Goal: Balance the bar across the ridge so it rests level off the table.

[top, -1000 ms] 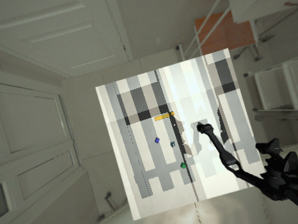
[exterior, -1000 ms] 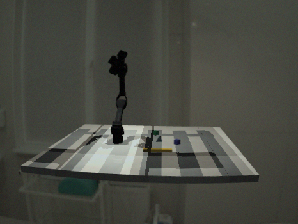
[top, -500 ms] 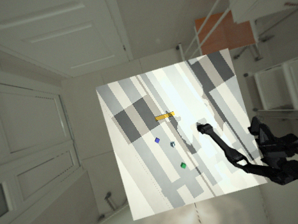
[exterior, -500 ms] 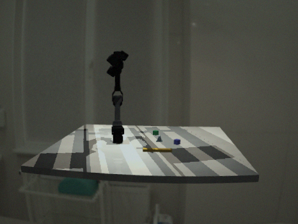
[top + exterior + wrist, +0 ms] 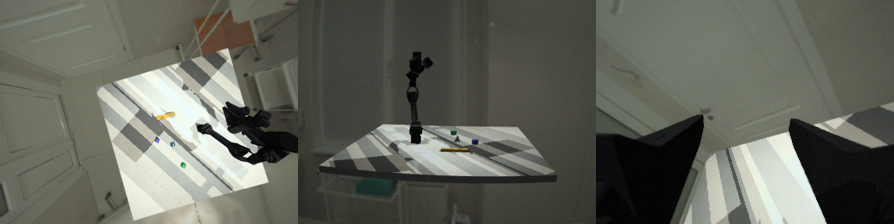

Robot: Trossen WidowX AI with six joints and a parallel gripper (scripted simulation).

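My gripper tip is now 50 cm above the yellow bar, 21 cm short of it and 2 cm to the right of it. The rest, counted from my gripper tip: small green block (50 cm to the left, 49 cm below, 17 cm ahead); then small blue block (49 cm below, 34 cm ahead, 21 cm to the left).
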